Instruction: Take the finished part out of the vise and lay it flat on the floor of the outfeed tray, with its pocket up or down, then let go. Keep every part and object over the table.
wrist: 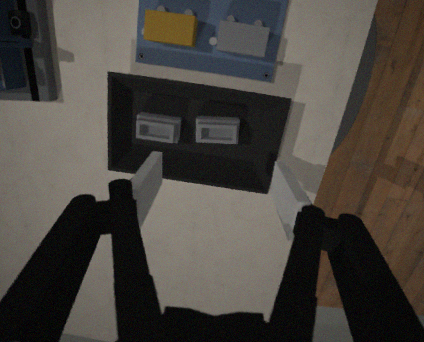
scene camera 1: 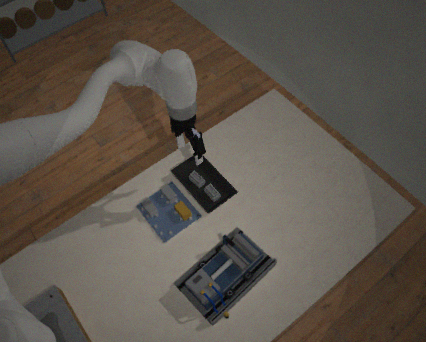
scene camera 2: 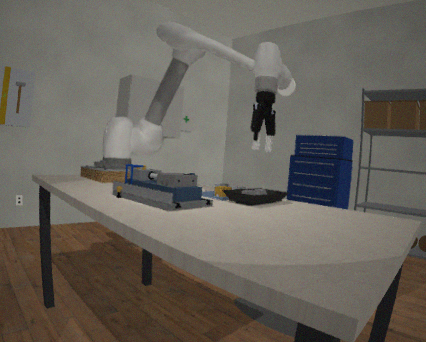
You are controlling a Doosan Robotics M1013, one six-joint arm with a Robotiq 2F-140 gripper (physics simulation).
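Places are measured from the arm's base along level axes (x right, y ahead, z up), in millimetres.
Where they show: gripper, fingertip midpoint: [wrist: 217,172] [scene camera 1: 190,154] [scene camera 2: 262,150]; arm's base, link origin: [scene camera 2: 116,168].
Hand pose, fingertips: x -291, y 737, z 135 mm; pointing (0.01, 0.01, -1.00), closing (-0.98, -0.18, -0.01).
Observation:
Each offset is from my fingertips to the top centre of the thing.
The black outfeed tray [scene camera 1: 226,190] [scene camera 2: 255,199] [wrist: 120,125] holds two light grey parts. One part {dz -149, dx +85, dy +28 mm} [scene camera 1: 212,192] [wrist: 158,128] lies nearer the vise; the other part {dz -149, dx +2, dy +9 mm} [scene camera 1: 197,179] [wrist: 218,131] lies beside it, a little apart. Both lie flat on the tray floor, and their pockets face up in the wrist view. My gripper [scene camera 1: 190,151] [scene camera 2: 262,145] [wrist: 217,172] is open and empty. It hangs well above the tray, towards its far end in scene camera 1, touching neither part. The vise {dz -96, dx +373, dy -100 mm} [scene camera 1: 220,275] [scene camera 2: 165,192] stands apart; I cannot make out a part in its jaws.
A blue plate {dz -187, dx +51, dy -146 mm} [scene camera 1: 165,227] [wrist: 200,64] lies beside the tray, with a yellow block {dz -152, dx +91, dy -103 mm} [scene camera 1: 183,210] [scene camera 2: 222,191] [wrist: 170,28] and grey blocks {dz -151, dx +2, dy -113 mm} [scene camera 1: 169,194] [wrist: 243,37] on it. The table's edge runs close to the tray's far end. A blue tool cabinet [scene camera 2: 320,180] stands beyond the table.

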